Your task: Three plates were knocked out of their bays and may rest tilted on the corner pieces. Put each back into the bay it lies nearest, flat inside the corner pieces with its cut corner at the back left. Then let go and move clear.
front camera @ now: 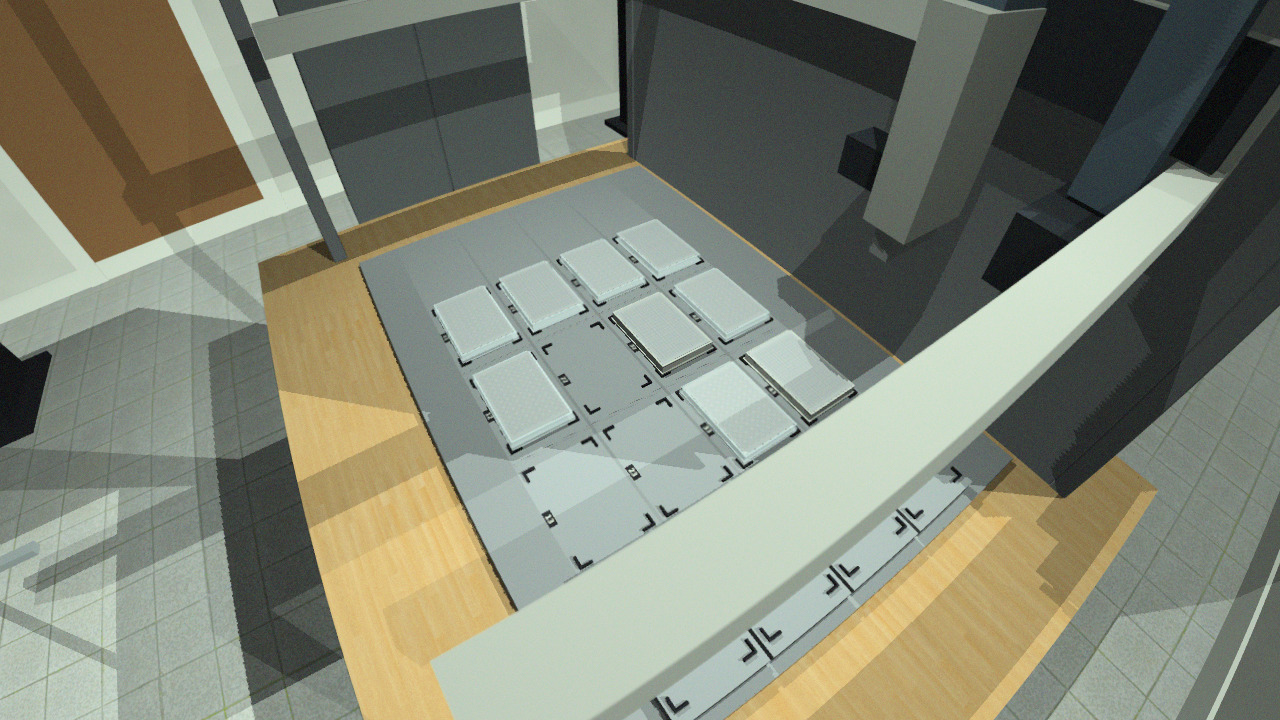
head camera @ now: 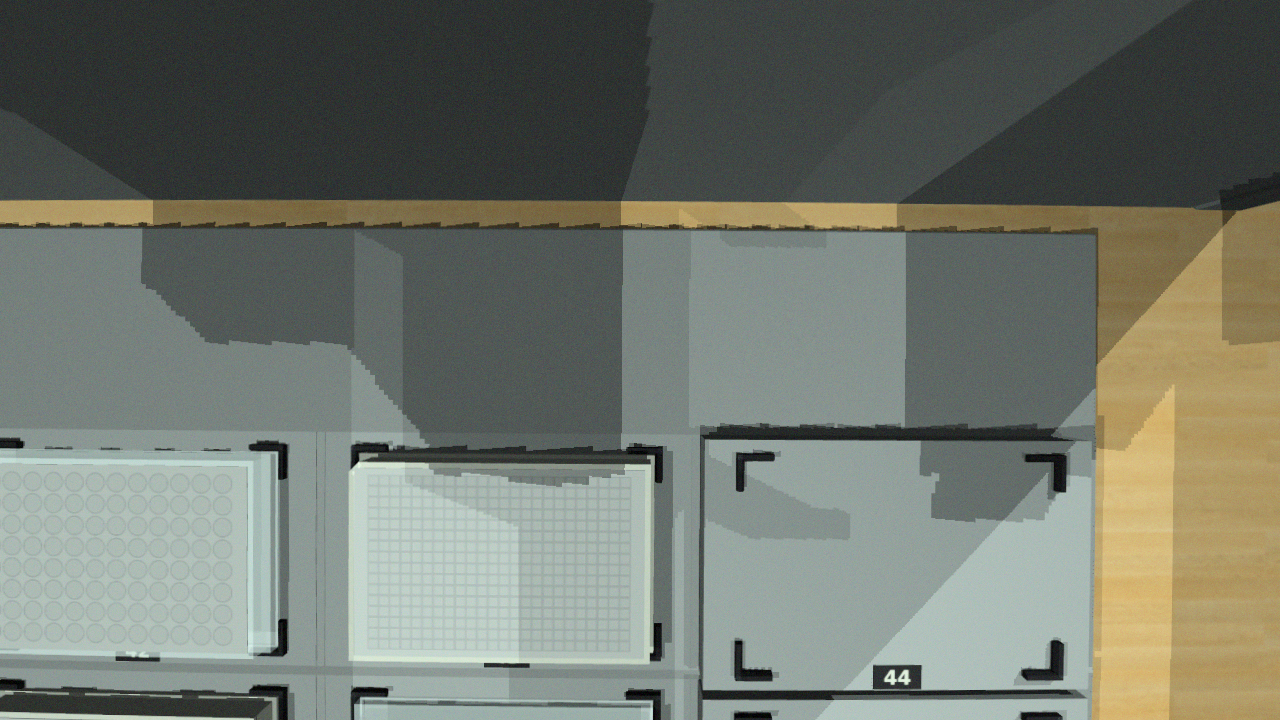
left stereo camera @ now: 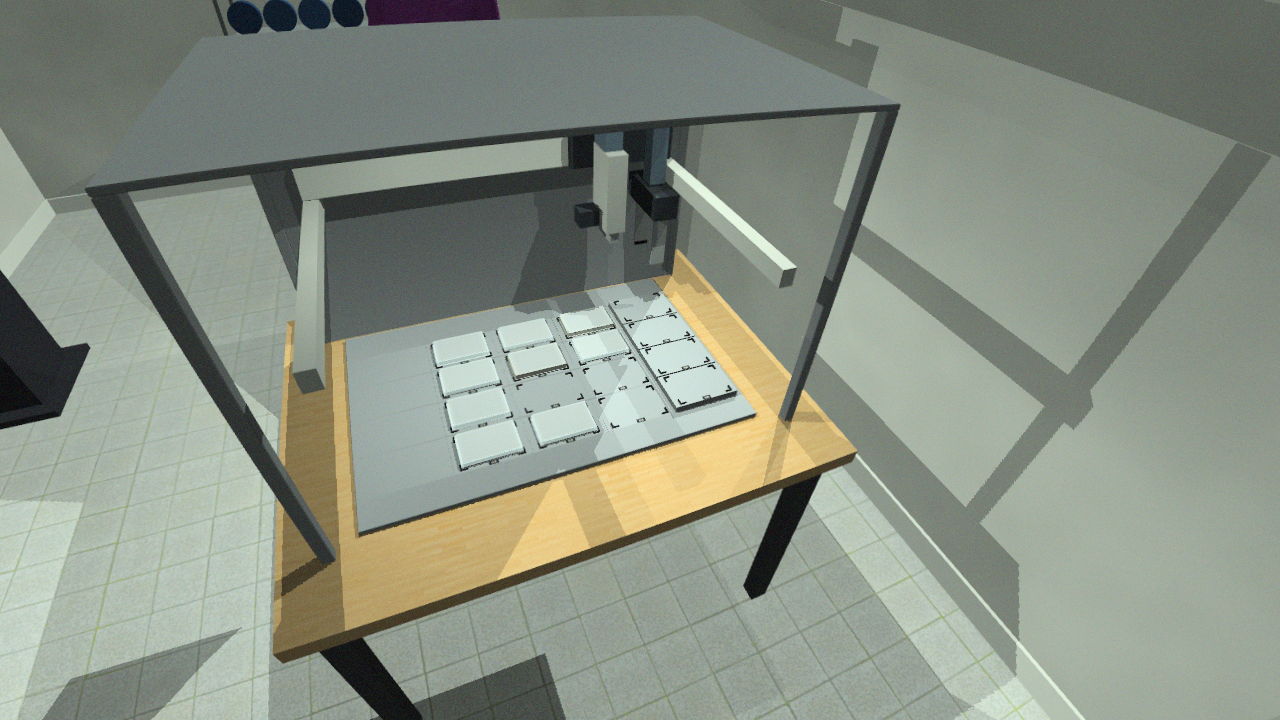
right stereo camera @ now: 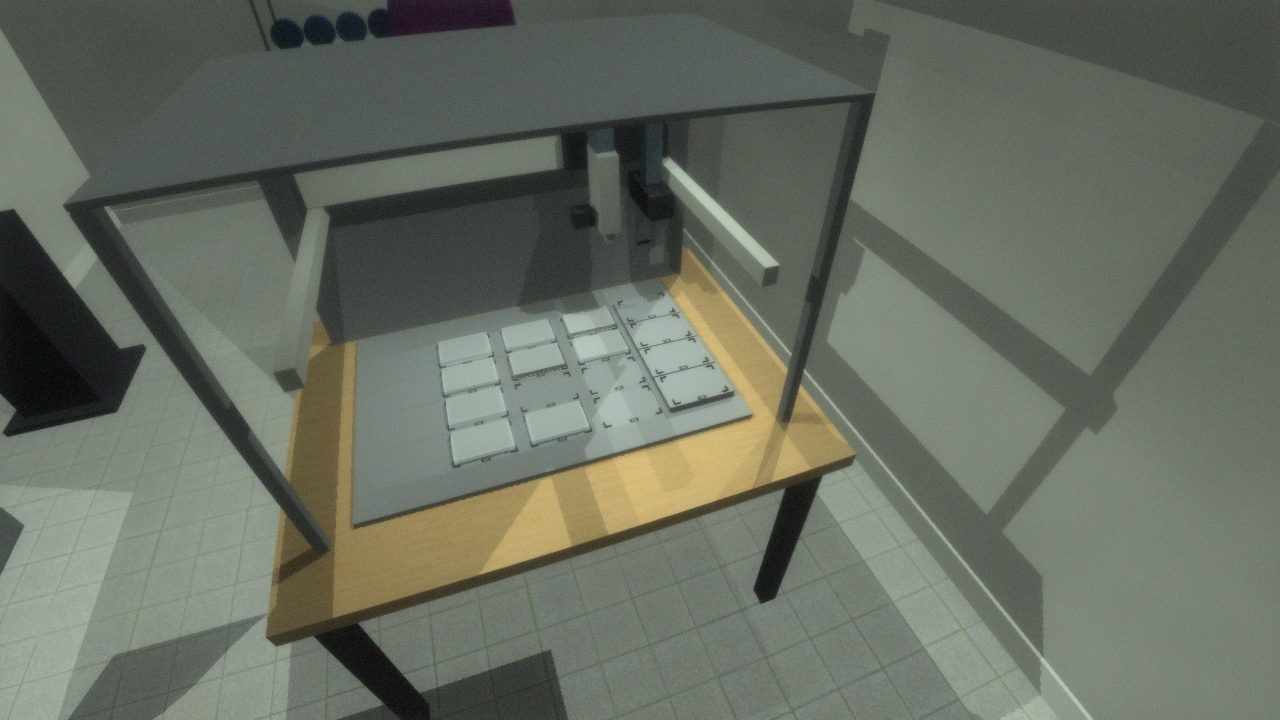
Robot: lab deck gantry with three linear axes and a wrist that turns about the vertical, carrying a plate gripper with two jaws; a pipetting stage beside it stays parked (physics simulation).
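Frame: origin at the robot's base, x ahead, y right, z down, level; millimetres.
Seen in the pictures: gripper, fingertip midpoint: (left stereo camera: 648,252) (right stereo camera: 649,252); robot's base, origin of the base link: (front camera: 434,311) (left stereo camera: 462,469) (right stereo camera: 455,466).
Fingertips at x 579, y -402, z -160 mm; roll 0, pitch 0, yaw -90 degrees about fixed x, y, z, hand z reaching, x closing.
Pixels of each thing's top centre, then the offset from my fingertips to it. "*": a spot on its surface instead.
- bay 43 plate, middle of its top: (head camera: 498,563) (front camera: 799,368) (left stereo camera: 585,319) (right stereo camera: 588,319) dx -187, dy +38, dz +145 mm
- similar bay 32 plate, middle of its top: (front camera: 661,326) (left stereo camera: 536,358) (right stereo camera: 536,358) dx -351, dy +145, dz +145 mm
- pale blue bay 33 plate, middle of its top: (front camera: 738,405) (left stereo camera: 600,343) (right stereo camera: 599,343) dx -187, dy +145, dz +145 mm
- bay 12 plate, middle of its top: (front camera: 520,392) (left stereo camera: 563,420) (right stereo camera: 556,419) dx -351, dy +359, dz +145 mm
- bay 11, surface spot: (left stereo camera: 488,445) * dx -517, dy +372, dz +145 mm
- bay 42, surface spot: (front camera: 720,304) * dx -341, dy +48, dz +145 mm
- bay 44, surface spot: (head camera: 805,582) * dx -61, dy +45, dz +145 mm
My gripper (left stereo camera: 649,248) (right stereo camera: 650,248) is raised at the back right, jaws apart, with no plate between them. In the front view its jaws are hidden; in the head view they do not show. The bay 43 plate (head camera: 501,564) (front camera: 799,374) (left stereo camera: 586,320) has a pale cream rim and dark sides. It looks flat inside the corner pieces, cut corner at back left; its left corner pieces are partly covered. The similar bay 32 plate (front camera: 662,331) (left stereo camera: 537,362) looks level. The pale blue bay 33 plate (front camera: 738,407) (left stereo camera: 599,346) and bay 12 plate (front camera: 523,398) (left stereo camera: 563,422) look flat. Small tilts cannot be told.
More plates stand in the left column, such as one in bay 11 (left stereo camera: 488,445), and in bay 42 (front camera: 720,304). The raised right block, with bay 44 (head camera: 805,582), holds no plates. The parked pipetting stage (left stereo camera: 610,192) (right stereo camera: 605,192) hangs left of my gripper.
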